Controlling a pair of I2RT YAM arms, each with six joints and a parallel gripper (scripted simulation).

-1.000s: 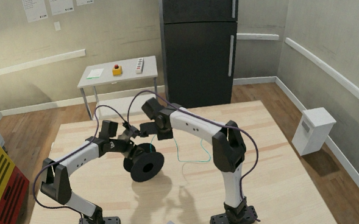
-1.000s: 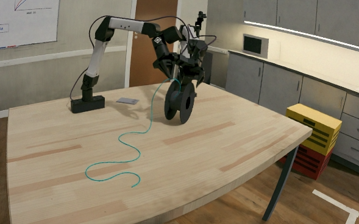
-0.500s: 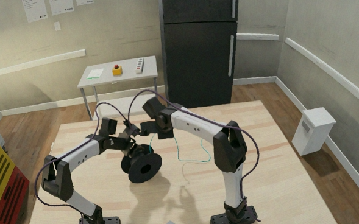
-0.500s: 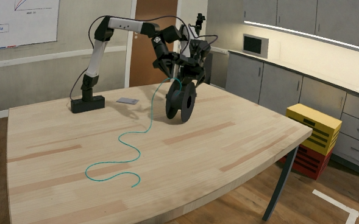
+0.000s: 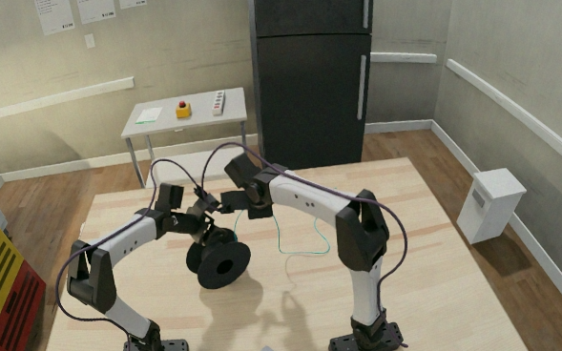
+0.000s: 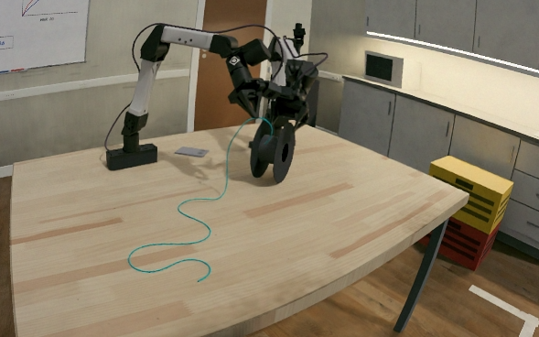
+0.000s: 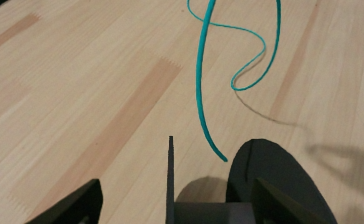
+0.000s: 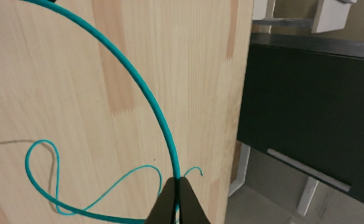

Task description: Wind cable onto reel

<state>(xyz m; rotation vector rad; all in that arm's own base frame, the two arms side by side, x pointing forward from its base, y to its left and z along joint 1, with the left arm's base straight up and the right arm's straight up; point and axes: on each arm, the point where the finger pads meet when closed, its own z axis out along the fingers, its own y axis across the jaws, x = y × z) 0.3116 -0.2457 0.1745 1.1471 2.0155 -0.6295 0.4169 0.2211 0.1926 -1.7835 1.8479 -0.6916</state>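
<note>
Right now my left hand is 50 mm past the black reel, 10 mm to the right of it and 90 mm above it. Round my left hand: flat grey plate (370 mm behind, 140 mm to the right, 180 mm below).
</note>
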